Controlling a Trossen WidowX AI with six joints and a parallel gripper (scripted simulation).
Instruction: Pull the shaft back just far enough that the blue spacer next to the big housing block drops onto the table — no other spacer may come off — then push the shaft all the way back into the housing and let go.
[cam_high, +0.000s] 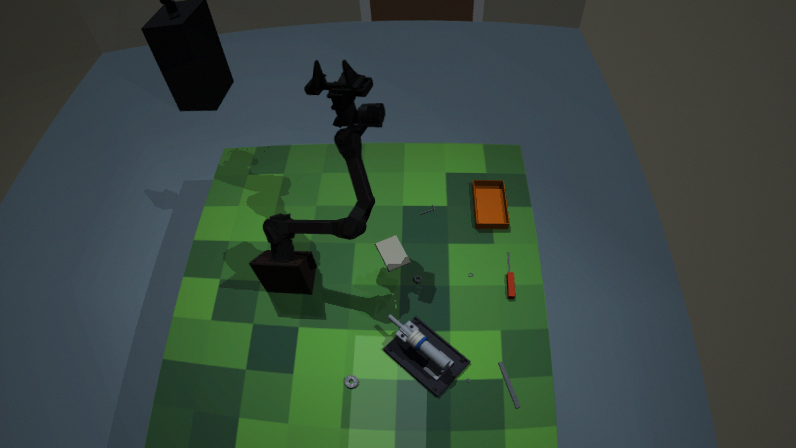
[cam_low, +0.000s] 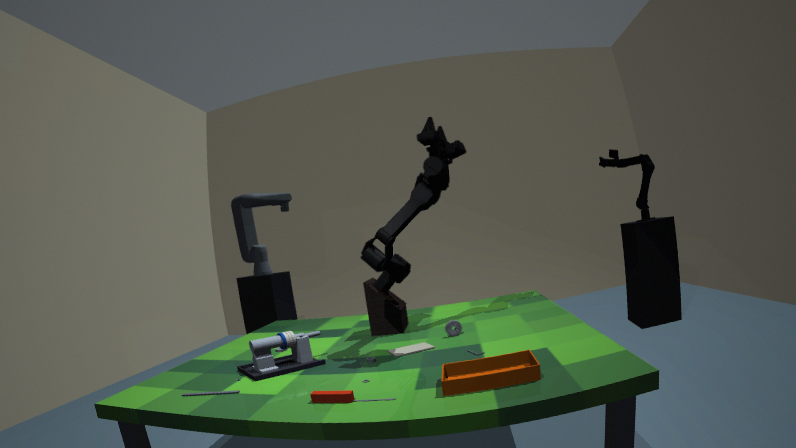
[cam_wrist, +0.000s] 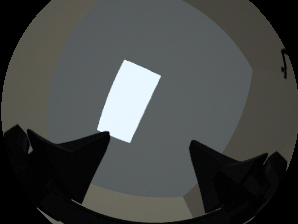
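My gripper tip is now 61 cm above the shaft, 46 cm to the left of it and 25 cm short of it. The rest, counted from my gripper tip: white plate 68 cm below, 15 cm to the right, 15 cm ahead; orange tray 68 cm below, 48 cm ahead, 9 cm to the left; blue spacer 61 cm below, 49 cm to the right, 29 cm ahead.
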